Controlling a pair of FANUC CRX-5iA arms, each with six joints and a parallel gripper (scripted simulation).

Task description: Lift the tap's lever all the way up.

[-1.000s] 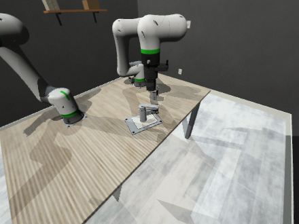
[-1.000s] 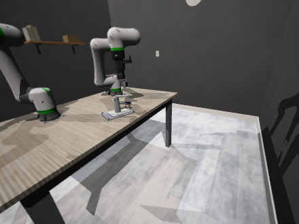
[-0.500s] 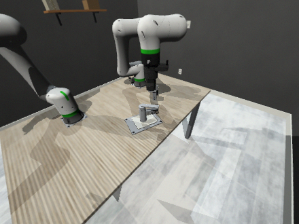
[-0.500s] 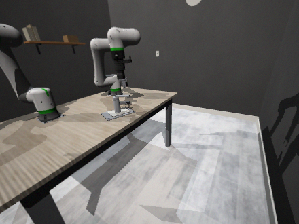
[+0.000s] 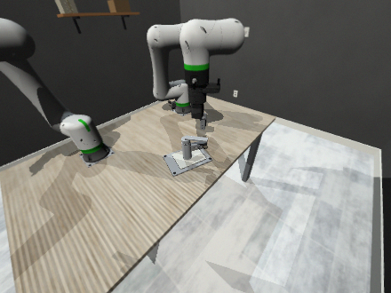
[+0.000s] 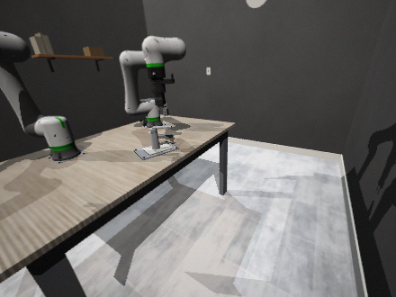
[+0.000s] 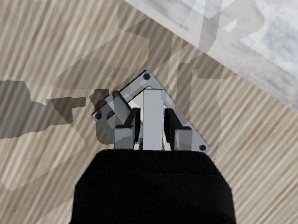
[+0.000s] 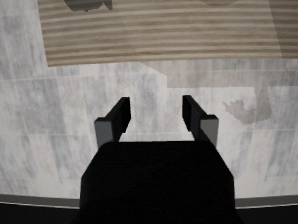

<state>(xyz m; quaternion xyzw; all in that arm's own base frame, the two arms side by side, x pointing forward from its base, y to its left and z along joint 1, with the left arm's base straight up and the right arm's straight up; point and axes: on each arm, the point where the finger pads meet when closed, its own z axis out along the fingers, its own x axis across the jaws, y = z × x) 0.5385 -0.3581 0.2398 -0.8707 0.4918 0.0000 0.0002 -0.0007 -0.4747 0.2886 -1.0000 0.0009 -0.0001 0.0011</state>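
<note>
My left hand is 3 cm past the flat lever, 2 cm to the left of it and 9 cm above it. The rest, counted from my left hand: grey base plate 8 cm behind, 5 cm to the right, 23 cm below; grey tap 5 cm behind, 2 cm to the right, 13 cm below.
</note>
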